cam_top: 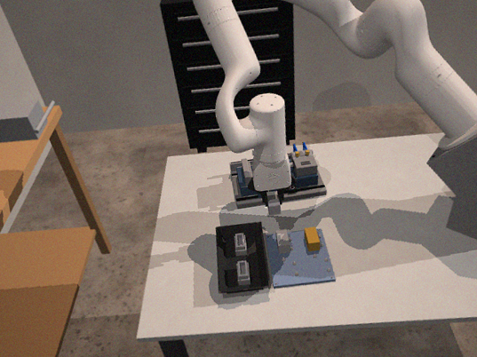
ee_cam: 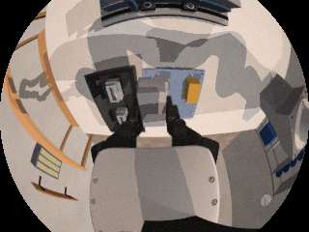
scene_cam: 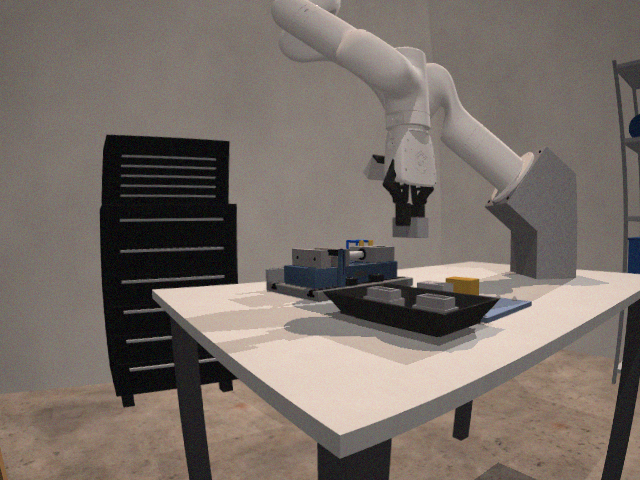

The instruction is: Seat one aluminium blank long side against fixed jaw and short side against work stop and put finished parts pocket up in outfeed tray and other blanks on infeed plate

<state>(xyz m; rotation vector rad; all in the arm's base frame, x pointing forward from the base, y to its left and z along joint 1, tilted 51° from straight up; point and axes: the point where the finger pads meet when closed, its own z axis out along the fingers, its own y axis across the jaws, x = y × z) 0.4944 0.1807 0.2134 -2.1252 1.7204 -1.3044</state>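
My hand is 230 mm to the left of the fixed jaw, 90 mm above it and 60 mm short of it. Also, from my hand: brass blank 140 mm below, 100 mm behind, 50 mm to the left; then blue vise 240 mm to the right, 130 mm below, 40 mm behind; then aluminium blank 140 mm below, 50 mm to the left, 20 mm behind.
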